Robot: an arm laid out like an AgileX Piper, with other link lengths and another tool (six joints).
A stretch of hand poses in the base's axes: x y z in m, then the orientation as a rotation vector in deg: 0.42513 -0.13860 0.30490 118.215 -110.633 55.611; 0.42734 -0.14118 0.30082 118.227 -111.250 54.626; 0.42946 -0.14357 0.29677 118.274 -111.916 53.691; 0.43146 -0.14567 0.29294 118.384 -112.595 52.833; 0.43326 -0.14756 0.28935 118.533 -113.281 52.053; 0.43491 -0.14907 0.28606 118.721 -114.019 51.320; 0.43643 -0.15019 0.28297 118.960 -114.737 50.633; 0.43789 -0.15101 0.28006 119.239 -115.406 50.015; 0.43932 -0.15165 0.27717 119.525 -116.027 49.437; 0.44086 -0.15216 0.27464 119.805 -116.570 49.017; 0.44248 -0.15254 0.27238 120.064 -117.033 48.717; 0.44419 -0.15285 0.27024 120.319 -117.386 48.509; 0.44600 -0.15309 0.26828 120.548 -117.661 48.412; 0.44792 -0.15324 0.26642 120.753 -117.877 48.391; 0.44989 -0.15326 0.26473 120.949 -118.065 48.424; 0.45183 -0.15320 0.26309 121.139 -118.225 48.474; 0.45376 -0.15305 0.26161 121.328 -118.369 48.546; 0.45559 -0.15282 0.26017 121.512 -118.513 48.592
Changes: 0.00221 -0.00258 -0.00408 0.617 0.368 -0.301; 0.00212 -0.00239 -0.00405 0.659 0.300 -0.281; 0.00200 -0.00210 -0.00383 0.685 0.225 -0.230; 0.00180 -0.00189 -0.00359 0.693 0.157 -0.194; 0.00165 -0.00151 -0.00329 0.736 0.089 -0.174; 0.00152 -0.00112 -0.00309 0.739 0.051 -0.128; 0.00146 -0.00082 -0.00291 0.712 0.016 -0.078; 0.00143 -0.00064 -0.00289 0.676 0.007 -0.054; 0.00154 -0.00051 -0.00253 0.585 -0.059 -0.018; 0.00162 -0.00038 -0.00226 0.494 -0.094 0.005; 0.00171 -0.00031 -0.00214 0.399 -0.101 0.042; 0.00181 -0.00024 -0.00196 0.309 -0.128 0.059; 0.00192 -0.00015 -0.00186 0.241 -0.143 0.068; 0.00197 -0.00002 -0.00169 0.205 -0.161 0.075; 0.00194 0.00006 -0.00164 0.181 -0.157 0.080; 0.00193 0.00015 -0.00148 0.164 -0.163 0.086; 0.00183 0.00023 -0.00144 0.168 -0.146 0.080
